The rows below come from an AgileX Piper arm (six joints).
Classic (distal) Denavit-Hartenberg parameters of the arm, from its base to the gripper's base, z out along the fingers. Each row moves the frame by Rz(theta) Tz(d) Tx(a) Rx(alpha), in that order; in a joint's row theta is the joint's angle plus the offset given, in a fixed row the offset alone. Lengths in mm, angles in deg.
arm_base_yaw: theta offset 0; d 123; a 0; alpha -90
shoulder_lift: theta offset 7.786; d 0; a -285.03; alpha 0
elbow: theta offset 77.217; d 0; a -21.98; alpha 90
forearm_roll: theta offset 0; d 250.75; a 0; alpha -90
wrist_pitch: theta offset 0; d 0; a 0; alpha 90
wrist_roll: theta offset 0; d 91; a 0; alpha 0
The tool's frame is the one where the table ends.
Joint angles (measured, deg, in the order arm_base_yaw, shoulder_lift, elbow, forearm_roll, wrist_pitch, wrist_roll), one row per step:
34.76 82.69 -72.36 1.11 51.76 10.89
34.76 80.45 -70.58 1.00 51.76 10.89
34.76 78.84 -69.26 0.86 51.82 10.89
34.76 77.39 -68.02 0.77 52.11 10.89
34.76 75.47 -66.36 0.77 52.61 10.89
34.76 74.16 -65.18 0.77 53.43 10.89
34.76 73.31 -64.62 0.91 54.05 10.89
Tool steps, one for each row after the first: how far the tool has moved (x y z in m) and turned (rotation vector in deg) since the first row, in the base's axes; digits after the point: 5 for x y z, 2 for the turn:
-0.00857 -0.00611 0.00229 0.17 -0.44 0.01
-0.01480 -0.01065 0.00341 0.19 -0.71 0.02
-0.02074 -0.01491 0.00374 0.07 -0.69 0.03
-0.02883 -0.02051 0.00371 -0.07 -0.50 0.04
-0.03491 -0.02471 0.00285 -0.46 0.07 0.05
-0.03883 -0.02721 0.00322 -0.53 0.42 0.06

